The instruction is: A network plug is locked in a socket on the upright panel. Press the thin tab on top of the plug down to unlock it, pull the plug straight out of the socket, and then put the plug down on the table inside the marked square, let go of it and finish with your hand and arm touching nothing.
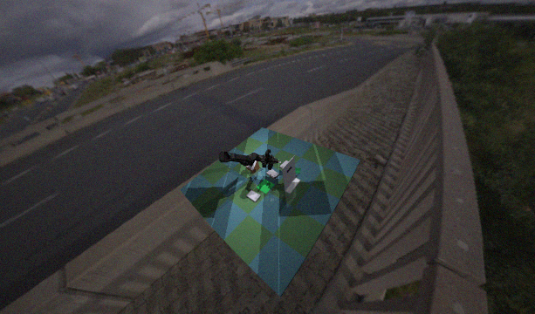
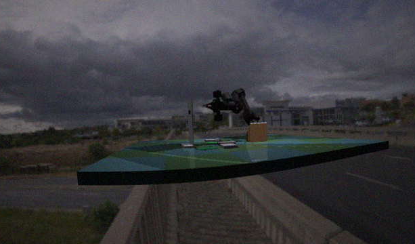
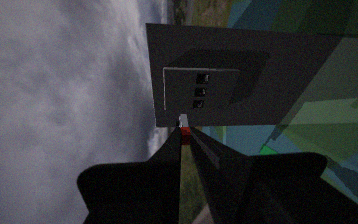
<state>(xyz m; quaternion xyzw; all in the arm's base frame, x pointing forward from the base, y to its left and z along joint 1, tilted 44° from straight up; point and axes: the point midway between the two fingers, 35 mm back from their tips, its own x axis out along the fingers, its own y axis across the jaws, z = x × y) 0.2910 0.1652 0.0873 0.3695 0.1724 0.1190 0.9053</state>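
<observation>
Right now my gripper tip is 240 mm above the green marked square, 140 mm to the left of it and 70 mm past it. Also, from my gripper tip: grey upright panel: 110 mm below, 100 mm ahead, 10 mm to the left; network plug: 10 mm ahead.
</observation>
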